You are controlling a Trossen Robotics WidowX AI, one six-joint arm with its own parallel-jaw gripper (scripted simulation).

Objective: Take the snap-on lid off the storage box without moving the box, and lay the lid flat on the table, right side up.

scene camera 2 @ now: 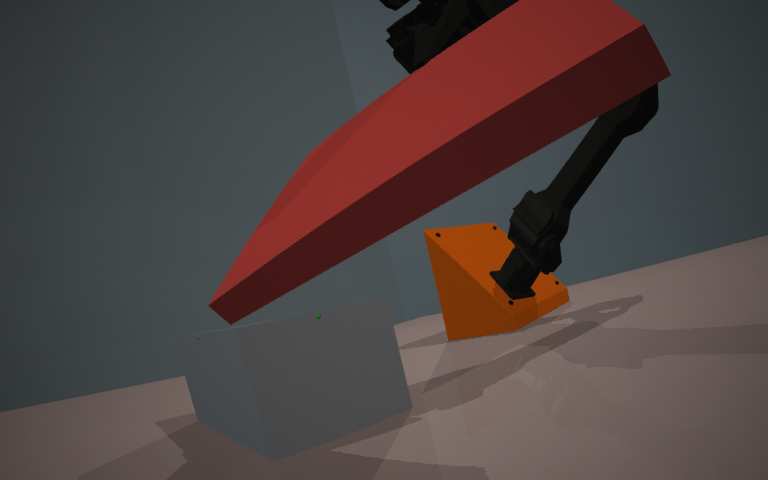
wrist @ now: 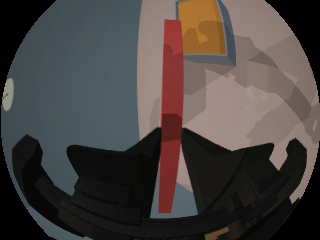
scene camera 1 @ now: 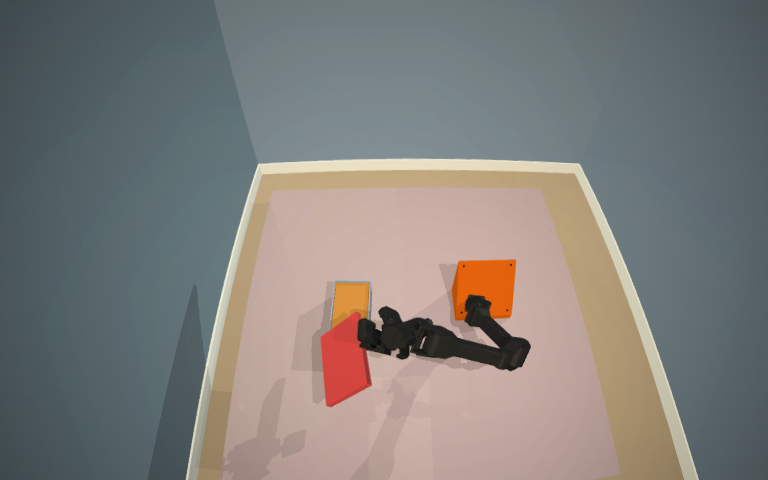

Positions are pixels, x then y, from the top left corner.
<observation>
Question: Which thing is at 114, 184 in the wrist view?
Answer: The gripper.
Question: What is the gripper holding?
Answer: A red lid.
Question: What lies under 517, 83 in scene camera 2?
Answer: A red lid.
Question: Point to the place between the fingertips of the gripper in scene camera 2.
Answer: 430, 76
</observation>
